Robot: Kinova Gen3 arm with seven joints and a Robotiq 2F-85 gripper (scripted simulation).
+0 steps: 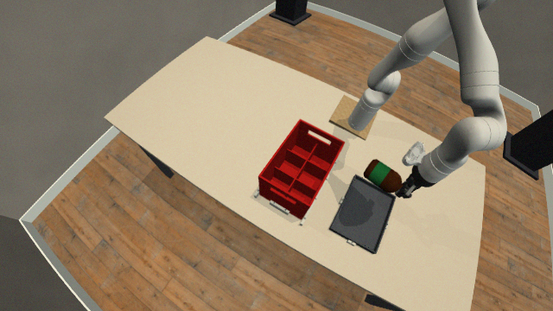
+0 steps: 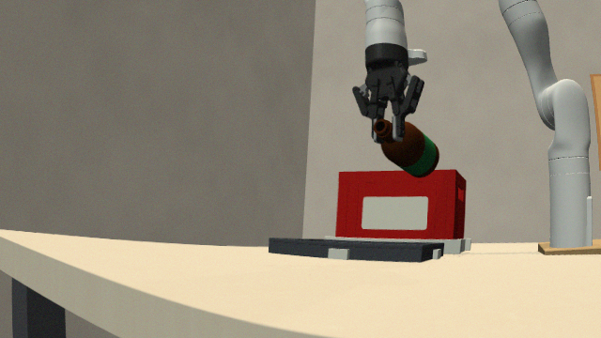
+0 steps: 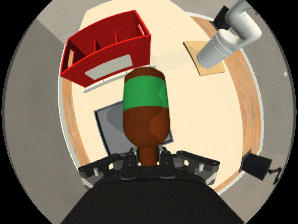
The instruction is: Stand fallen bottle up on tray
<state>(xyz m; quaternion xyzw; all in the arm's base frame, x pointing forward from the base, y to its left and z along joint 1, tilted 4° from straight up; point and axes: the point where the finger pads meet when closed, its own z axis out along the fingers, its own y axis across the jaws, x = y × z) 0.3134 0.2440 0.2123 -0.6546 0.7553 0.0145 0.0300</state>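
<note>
My hand is 10 mm past the brown bottle, 50 mm to the left of it and 10 mm above it. Also, from my hand: dark grey tray: 50 mm ahead, 30 mm to the right, 190 mm below; red crate: 90 mm ahead, 320 mm to the right, 120 mm below.
</note>
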